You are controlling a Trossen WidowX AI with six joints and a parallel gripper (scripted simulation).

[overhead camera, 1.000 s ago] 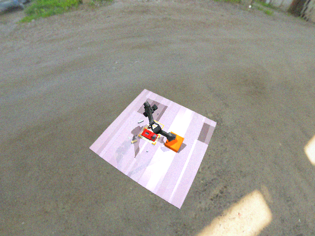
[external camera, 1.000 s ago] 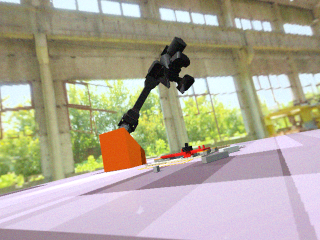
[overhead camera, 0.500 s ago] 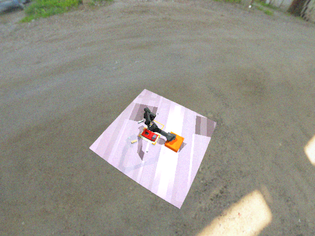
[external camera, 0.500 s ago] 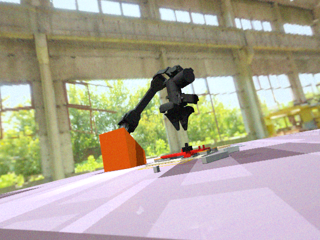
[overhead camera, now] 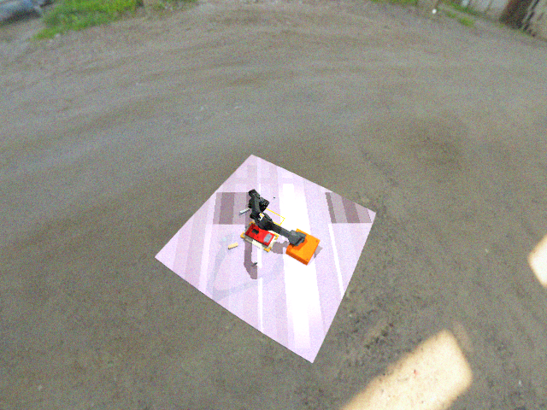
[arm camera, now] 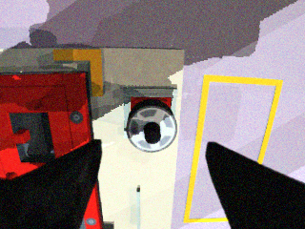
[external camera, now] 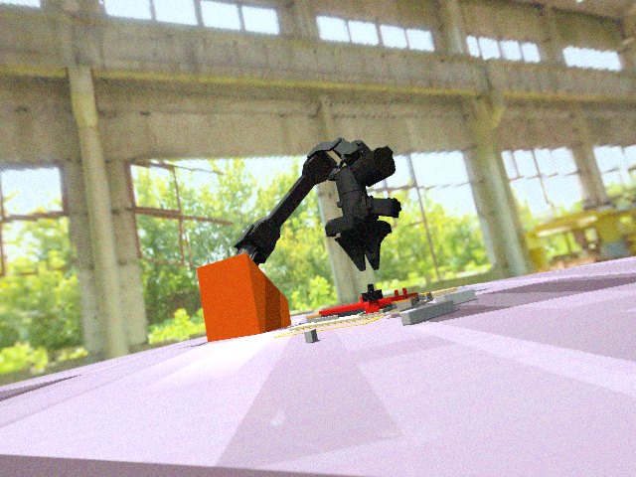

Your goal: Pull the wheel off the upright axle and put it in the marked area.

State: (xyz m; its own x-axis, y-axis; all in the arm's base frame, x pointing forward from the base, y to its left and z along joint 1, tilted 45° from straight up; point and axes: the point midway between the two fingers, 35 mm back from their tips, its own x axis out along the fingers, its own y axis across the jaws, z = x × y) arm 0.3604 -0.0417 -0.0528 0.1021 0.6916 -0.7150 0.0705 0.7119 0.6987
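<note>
My gripper tip is now 50 mm above the black wheel and 10 mm past it.
</note>
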